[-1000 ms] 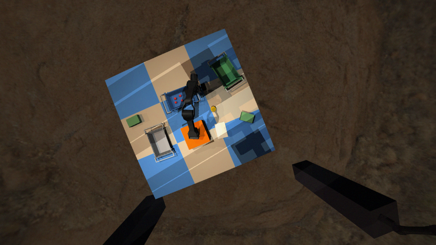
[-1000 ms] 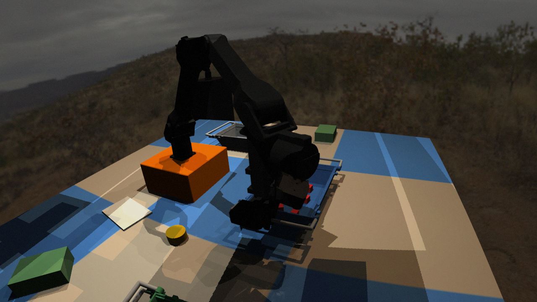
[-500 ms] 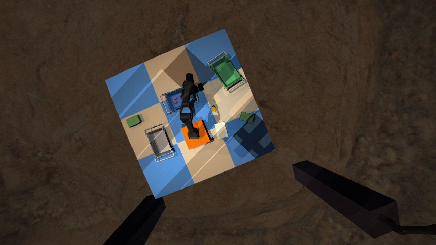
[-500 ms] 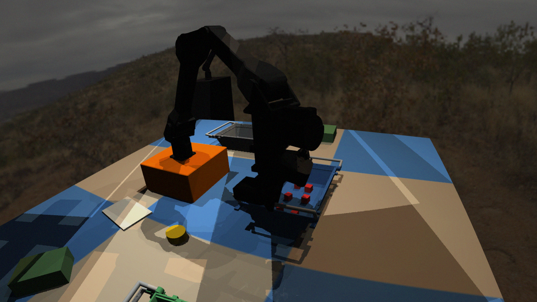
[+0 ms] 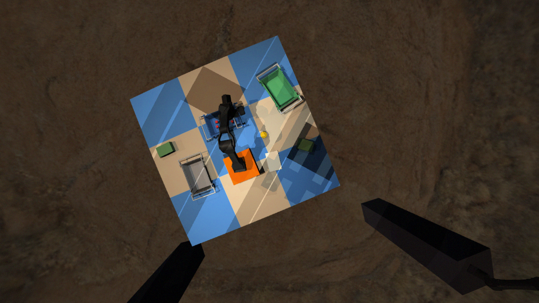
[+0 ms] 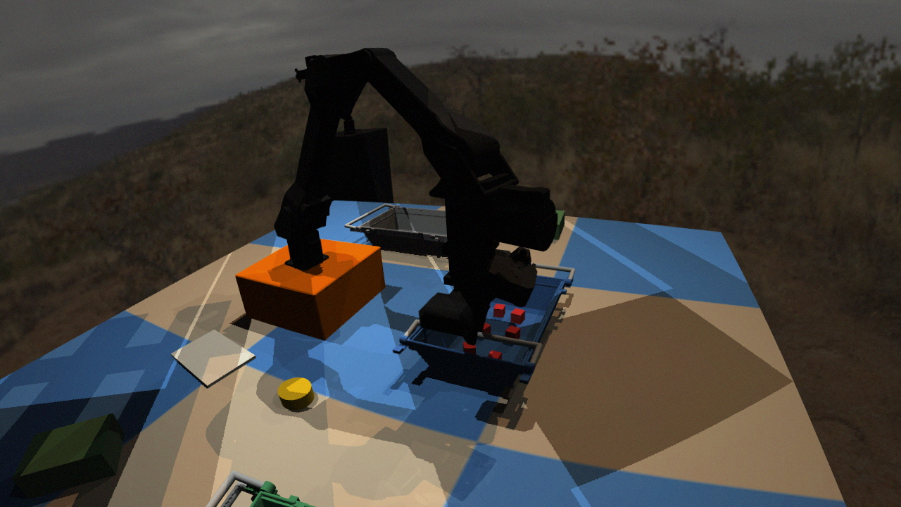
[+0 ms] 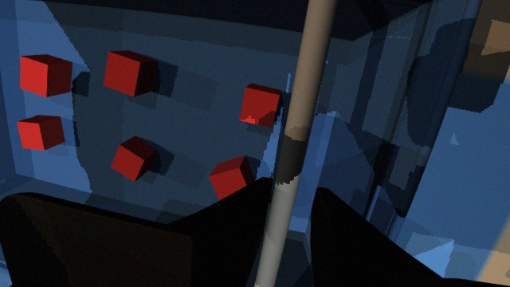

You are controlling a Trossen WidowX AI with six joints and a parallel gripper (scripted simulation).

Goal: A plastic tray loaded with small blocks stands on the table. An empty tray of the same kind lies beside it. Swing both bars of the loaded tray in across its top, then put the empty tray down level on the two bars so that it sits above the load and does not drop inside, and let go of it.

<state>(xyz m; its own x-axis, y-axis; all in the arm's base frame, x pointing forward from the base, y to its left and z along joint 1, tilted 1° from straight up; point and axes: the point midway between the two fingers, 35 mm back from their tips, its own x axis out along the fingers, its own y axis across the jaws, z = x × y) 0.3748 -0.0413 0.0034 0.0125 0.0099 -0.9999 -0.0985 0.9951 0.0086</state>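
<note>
Now: the dark plastic tray 36 cm behind my gripper tip, 40 cm to the left of it and 1 cm below it. Round my gripper tip: yellow disc 19 cm behind, 18 cm to the right, 4 cm below; pale flat square 41 cm behind, 20 cm to the right, 5 cm below.
</note>
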